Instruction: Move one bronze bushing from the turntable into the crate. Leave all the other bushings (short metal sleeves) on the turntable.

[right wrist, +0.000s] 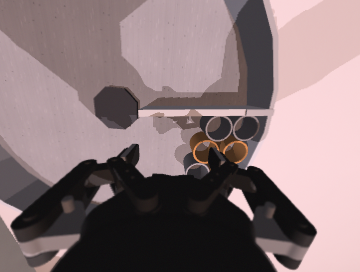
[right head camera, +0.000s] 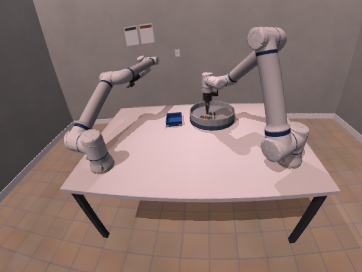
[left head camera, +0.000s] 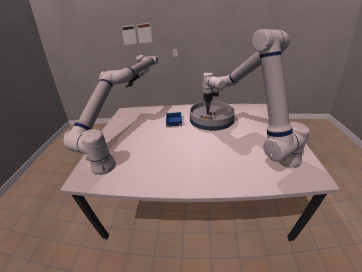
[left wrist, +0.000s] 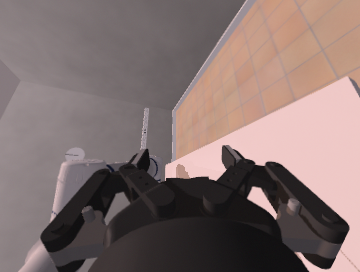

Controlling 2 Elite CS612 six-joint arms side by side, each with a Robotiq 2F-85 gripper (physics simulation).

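Observation:
Two bronze bushings stand on end in the turntable [left head camera: 212, 123] [right head camera: 212, 123] [right wrist: 259, 60]: one bronze bushing [right wrist: 198, 139] is partly behind the right gripper's right fingertip, the other bronze bushing [right wrist: 246, 150] is to its right. Two grey bushings [right wrist: 205, 124] [right wrist: 257, 128] stand above them in the right wrist view; another grey bushing [right wrist: 188, 161] is below, partly hidden. My right gripper [left head camera: 208, 113] [right head camera: 207, 113] [right wrist: 174, 152] is open and empty, pointing down over the turntable. My left gripper [left head camera: 131, 84] [right head camera: 132, 84] [left wrist: 185, 154] is open and empty, raised high at the left. The blue crate [left head camera: 174, 124] [right head camera: 174, 124] is left of the turntable.
A pale divider bar [right wrist: 175, 113] runs from the dark central hub [right wrist: 115, 106] to the turntable's wall, beside the grey bushings. The turntable's raised wall surrounds the bushings. The crate and turntable stand near the back of the white table [left head camera: 180, 160] [right head camera: 180, 160].

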